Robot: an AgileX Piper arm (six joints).
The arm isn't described. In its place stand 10 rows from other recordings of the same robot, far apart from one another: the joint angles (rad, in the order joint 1, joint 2, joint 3, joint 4, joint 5, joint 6), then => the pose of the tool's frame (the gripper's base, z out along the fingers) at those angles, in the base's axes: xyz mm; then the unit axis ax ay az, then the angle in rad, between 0 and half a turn.
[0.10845 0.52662 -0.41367 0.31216 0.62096 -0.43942] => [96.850 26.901 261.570 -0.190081 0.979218 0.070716 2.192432]
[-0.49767 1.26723 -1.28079 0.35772 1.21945 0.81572] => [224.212 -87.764 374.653 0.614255 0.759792 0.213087 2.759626]
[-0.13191 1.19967 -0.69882 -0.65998 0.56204 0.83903] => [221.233 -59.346 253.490 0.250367 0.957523 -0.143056 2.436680]
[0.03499 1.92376 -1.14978 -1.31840 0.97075 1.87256] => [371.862 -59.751 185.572 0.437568 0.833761 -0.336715 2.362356]
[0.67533 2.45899 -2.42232 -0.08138 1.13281 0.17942] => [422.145 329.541 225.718 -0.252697 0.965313 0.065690 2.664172]
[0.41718 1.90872 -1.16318 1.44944 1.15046 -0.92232] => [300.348 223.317 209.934 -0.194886 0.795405 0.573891 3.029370]
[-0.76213 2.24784 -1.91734 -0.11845 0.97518 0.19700] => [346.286 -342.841 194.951 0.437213 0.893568 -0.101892 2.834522]
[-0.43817 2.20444 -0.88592 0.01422 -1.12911 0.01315] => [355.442 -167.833 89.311 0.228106 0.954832 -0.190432 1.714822]
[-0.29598 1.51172 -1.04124 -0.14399 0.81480 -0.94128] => [280.403 -95.438 249.691 -0.349916 0.923434 -0.157573 2.910225]
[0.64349 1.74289 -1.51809 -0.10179 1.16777 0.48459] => [294.492 210.231 294.616 -0.092997 0.995229 0.029500 2.864924]
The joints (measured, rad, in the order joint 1, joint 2, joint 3, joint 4, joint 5, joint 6), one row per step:
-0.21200, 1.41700, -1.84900, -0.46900, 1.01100, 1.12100
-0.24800, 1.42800, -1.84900, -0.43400, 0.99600, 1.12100
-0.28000, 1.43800, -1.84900, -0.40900, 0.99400, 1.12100
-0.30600, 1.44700, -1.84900, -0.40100, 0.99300, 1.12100
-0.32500, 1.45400, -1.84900, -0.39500, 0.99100, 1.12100
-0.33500, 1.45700, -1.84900, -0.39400, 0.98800, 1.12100
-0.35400, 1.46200, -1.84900, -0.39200, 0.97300, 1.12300
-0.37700, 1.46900, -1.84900, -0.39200, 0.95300, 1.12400
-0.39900, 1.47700, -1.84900, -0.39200, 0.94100, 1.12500
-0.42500, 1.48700, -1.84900, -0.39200, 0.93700, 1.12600
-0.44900, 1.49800, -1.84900, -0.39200, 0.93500, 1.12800
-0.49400, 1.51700, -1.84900, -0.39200, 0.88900, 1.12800
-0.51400, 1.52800, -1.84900, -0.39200, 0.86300, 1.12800
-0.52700, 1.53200, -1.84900, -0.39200, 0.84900, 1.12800
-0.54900, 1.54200, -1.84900, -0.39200, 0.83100, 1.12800
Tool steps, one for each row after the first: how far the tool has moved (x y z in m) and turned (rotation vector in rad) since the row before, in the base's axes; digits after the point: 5 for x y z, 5 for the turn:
0.00256, -0.00816, -0.00297, 0.02598, -0.00865, -0.01310
0.00131, -0.00797, -0.00339, 0.02289, 0.00228, -0.01923
0.00072, -0.00747, -0.00274, 0.00890, 0.00576, -0.02186
0.00060, -0.00556, -0.00205, 0.00630, 0.00337, -0.01551
0.00004, -0.00299, -0.00068, 0.00041, 0.00010, -0.00852
0.00019, -0.00560, -0.00039, -0.00242, -0.00922, -0.01383
0.00039, -0.00711, -0.00057, -0.00666, -0.01008, -0.01661
0.00029, -0.00707, -0.00150, -0.00239, -0.00270, -0.01831
-0.00022, -0.00853, -0.00276, 0.00257, 0.00542, -0.02504
0.00006, -0.00823, -0.00327, 0.00487, 0.00715, -0.02414
0.00093, -0.01543, -0.00251, -0.01719, -0.01763, -0.02902
0.00119, -0.00742, -0.00156, -0.00979, -0.00948, -0.01090
-0.00048, -0.00428, -0.00023, -0.00628, -0.00670, -0.00809
-0.00024, -0.00787, -0.00191, -0.00570, -0.00433, -0.01566

